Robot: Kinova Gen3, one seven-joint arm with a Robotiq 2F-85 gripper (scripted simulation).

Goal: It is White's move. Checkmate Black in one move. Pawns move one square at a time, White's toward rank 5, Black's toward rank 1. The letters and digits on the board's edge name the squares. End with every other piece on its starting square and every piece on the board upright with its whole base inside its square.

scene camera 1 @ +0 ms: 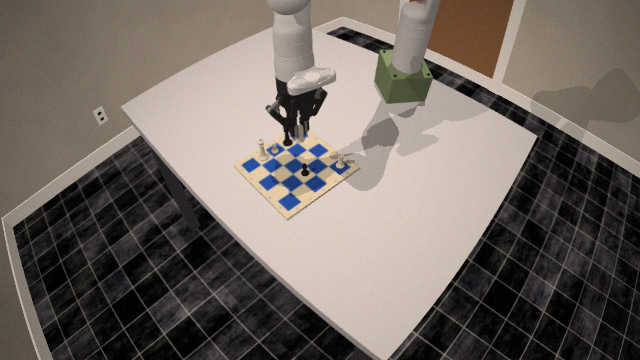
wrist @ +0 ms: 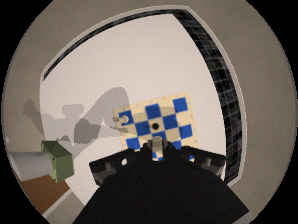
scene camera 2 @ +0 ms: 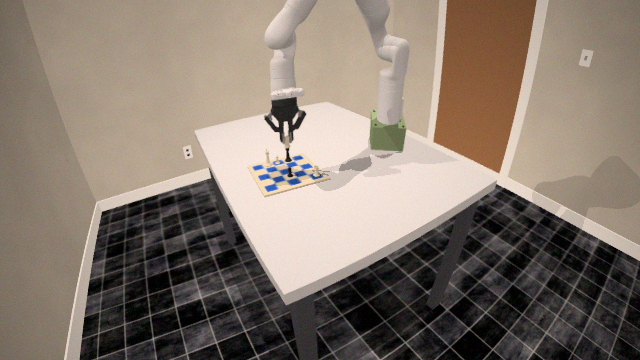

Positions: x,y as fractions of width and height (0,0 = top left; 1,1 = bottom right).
Scene:
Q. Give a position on a chessboard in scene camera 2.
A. At 0.43,0.50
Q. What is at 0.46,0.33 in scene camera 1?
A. The gripper.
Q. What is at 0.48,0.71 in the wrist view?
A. The gripper.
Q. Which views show the chessboard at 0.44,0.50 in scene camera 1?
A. Scene camera 1, the wrist view and scene camera 2: all of them.

